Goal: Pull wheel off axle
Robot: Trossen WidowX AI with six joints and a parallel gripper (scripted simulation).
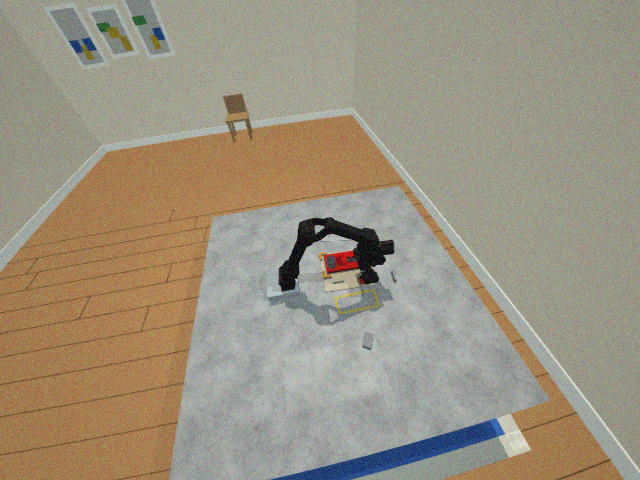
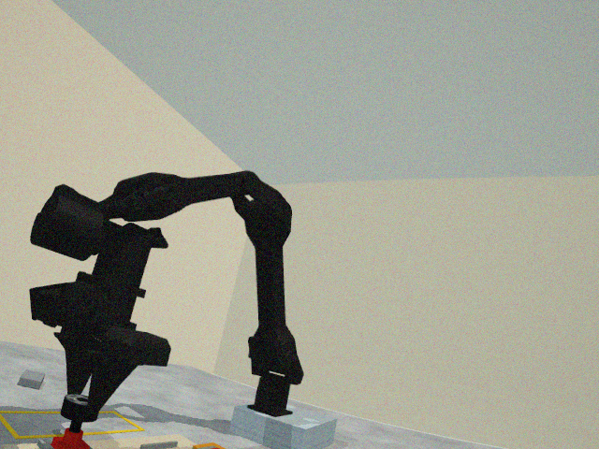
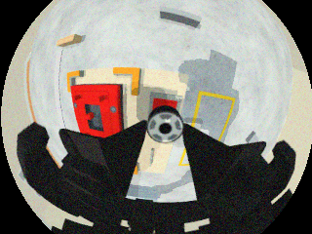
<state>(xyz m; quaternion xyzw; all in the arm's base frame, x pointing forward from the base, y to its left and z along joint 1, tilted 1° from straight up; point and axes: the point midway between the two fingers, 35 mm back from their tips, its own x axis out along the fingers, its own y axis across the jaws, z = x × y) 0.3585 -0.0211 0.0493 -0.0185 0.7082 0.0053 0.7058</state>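
My gripper tip is now 20 mm above the upright axle. Round my gripper tip: dark wheel right at my gripper tip.
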